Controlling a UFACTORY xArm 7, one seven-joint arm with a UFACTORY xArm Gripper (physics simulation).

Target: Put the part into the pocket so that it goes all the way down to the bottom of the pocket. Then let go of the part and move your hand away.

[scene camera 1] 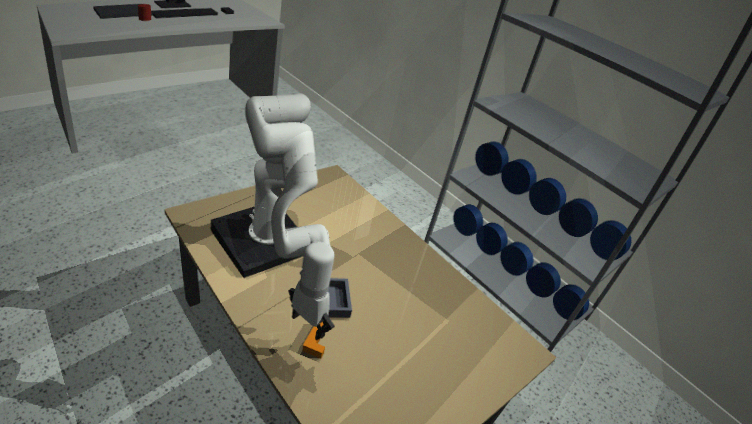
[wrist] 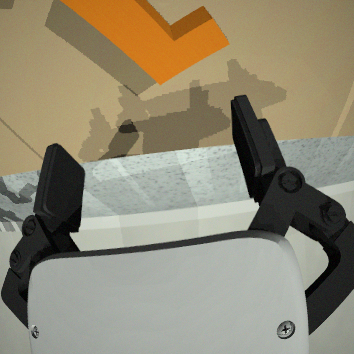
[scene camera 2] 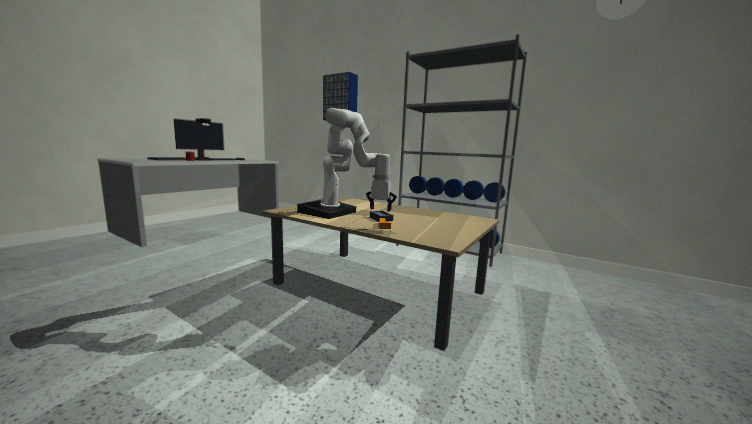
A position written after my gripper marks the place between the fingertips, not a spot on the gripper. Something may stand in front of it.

Observation:
My gripper (scene camera 1: 307,326) is open, holding nothing. Also in view: an orange L-shaped part (wrist: 162,50).
My gripper is seen too in the wrist view (wrist: 144,135).

